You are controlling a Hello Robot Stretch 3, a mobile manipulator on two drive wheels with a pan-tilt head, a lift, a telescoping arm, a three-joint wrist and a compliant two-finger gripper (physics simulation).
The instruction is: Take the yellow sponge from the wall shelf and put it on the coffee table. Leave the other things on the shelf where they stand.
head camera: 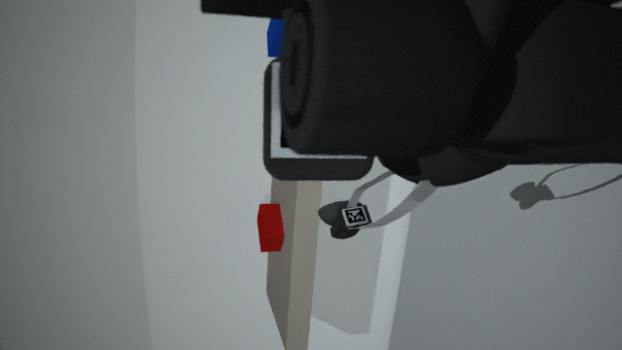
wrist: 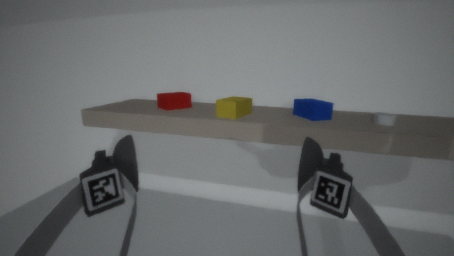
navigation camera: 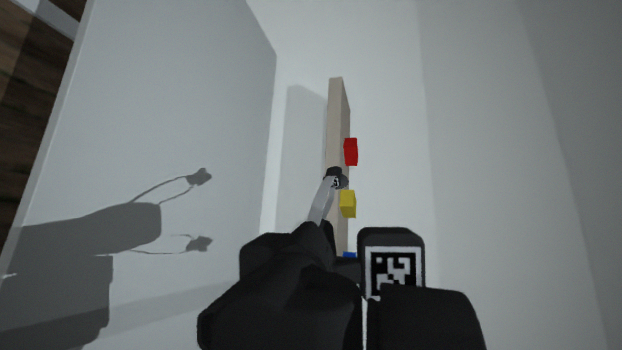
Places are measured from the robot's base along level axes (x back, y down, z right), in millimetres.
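Pixels of known places: gripper, fingertip midpoint: [wrist: 219, 155] [navigation camera: 337, 219].
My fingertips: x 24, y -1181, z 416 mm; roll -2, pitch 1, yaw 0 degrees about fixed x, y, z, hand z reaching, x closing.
Ahead of a thing's pixels: the offset from my fingertips to its middle. Level surfaces: height alone.
The yellow sponge @[dx +42, dy +43, dz +474 mm] [navigation camera: 348, 204] [wrist: 233, 108] lies on the wall shelf [head camera: 303, 260] [navigation camera: 335, 115] [wrist: 175, 125], near its front edge, between a red block and a blue block. In the head camera view the sponge does not show. My gripper [head camera: 342, 220] [navigation camera: 335, 178] [wrist: 219, 155] is open and holds nothing. It is in front of the shelf, apart from the sponge. In the wrist view the sponge appears above and slightly right of the midline between the fingertips. I cannot make out for certain which surface is the coffee table.
The red block @[dx -148, dy +43, dz +578 mm] [head camera: 270, 228] [navigation camera: 351, 151] [wrist: 174, 101] stands left of the sponge in the wrist view, the blue block @[dx +260, dy +43, dz +458 mm] [head camera: 274, 39] [navigation camera: 349, 254] [wrist: 313, 109] right, and a small pale object @[dx +425, dy +54, dz +390 mm] [wrist: 384, 118] farther right. A broad grey-white surface @[dy +461 mm] [navigation camera: 200, 110] lies below the shelf.
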